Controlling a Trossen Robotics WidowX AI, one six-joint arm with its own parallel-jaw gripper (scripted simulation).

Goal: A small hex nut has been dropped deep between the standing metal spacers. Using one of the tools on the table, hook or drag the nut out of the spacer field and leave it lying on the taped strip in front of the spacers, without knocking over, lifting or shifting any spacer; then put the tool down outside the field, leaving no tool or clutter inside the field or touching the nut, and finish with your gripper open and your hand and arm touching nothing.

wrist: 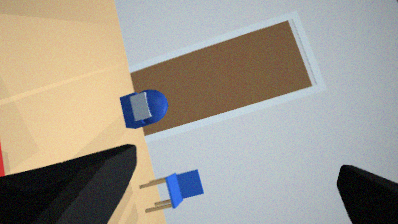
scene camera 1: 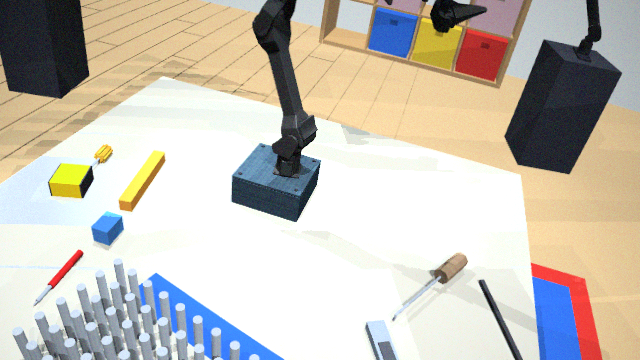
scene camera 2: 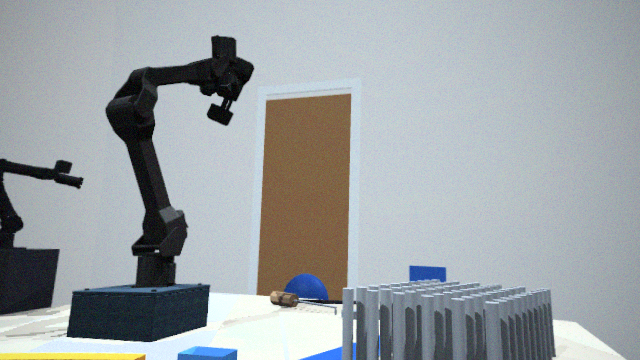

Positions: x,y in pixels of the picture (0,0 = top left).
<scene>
A yellow box shows in scene camera 1 (69,180); in the wrist view it is out of frame, in scene camera 2 it is out of frame.
</scene>
